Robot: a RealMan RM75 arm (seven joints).
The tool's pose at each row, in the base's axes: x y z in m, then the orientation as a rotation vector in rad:
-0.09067, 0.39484, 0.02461, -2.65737, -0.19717, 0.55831
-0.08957, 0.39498, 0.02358, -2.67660, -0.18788, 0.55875
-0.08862, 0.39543, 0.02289, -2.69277, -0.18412, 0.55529
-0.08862, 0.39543, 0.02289, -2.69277, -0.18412, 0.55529
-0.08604, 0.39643, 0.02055, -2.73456, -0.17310, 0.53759
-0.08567, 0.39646, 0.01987, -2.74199, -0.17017, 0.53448
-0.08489, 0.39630, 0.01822, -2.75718, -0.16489, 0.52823
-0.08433, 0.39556, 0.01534, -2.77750, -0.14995, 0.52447
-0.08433, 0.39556, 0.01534, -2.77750, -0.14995, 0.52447
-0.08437, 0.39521, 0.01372, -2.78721, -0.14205, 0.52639
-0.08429, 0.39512, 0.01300, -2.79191, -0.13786, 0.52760
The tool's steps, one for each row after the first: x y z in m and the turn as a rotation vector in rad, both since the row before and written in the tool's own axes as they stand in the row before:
0.00140, 0.00037, 0.00046, -0.01664, 0.00272, 0.01056
0.00120, -0.00008, 0.00035, -0.01436, 0.00432, 0.00544
0.00000, 0.00000, 0.00000, 0.00000, 0.00000, 0.00000
0.00339, 0.00013, 0.00128, -0.03594, 0.01718, 0.01339
0.00058, 0.00023, 0.00046, -0.00624, 0.00311, 0.00303
0.00126, 0.00077, 0.00109, -0.01293, 0.00615, 0.00572
0.00137, 0.00170, 0.00210, -0.01652, 0.00592, 0.01354
0.00000, 0.00000, 0.00000, 0.00000, 0.00000, 0.00000
0.00046, 0.00085, 0.00135, -0.00827, 0.00035, 0.00746
0.00031, 0.00031, 0.00058, -0.00399, 0.00001, 0.00388

